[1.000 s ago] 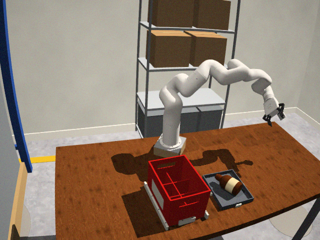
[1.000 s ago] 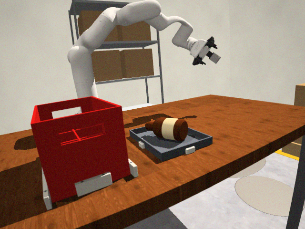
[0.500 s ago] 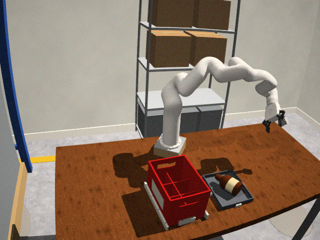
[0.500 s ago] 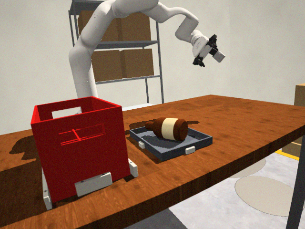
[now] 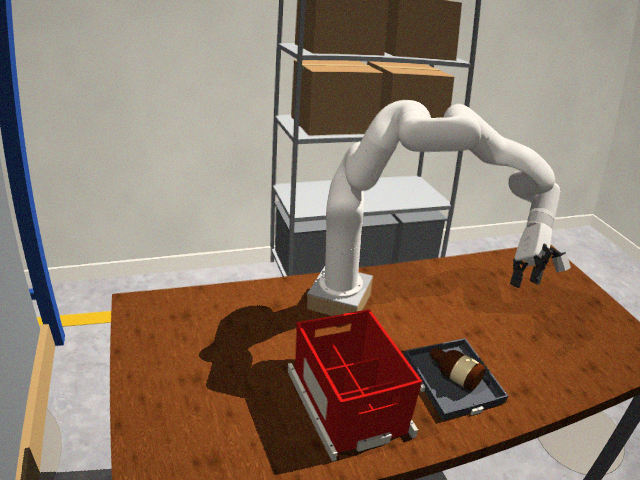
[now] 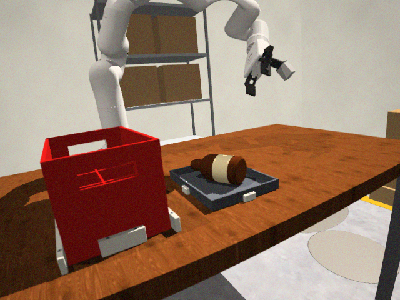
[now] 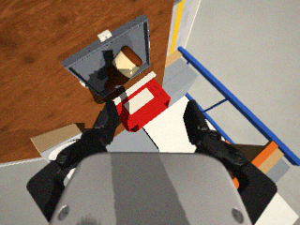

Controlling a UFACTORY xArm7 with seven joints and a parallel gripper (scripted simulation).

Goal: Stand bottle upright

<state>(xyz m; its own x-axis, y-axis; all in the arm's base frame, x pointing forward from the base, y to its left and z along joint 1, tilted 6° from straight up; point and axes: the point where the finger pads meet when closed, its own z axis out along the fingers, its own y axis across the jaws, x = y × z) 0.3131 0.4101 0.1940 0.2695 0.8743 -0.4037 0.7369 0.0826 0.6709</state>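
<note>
Right now my hand is 4 cm short of the brown bottle, 18 cm to the left of it and 22 cm above it. Also, from my hand: red crate: 9 cm ahead, 47 cm to the right, 17 cm below; then dark grey tray: 6 cm ahead, 18 cm to the right, 24 cm below.
</note>
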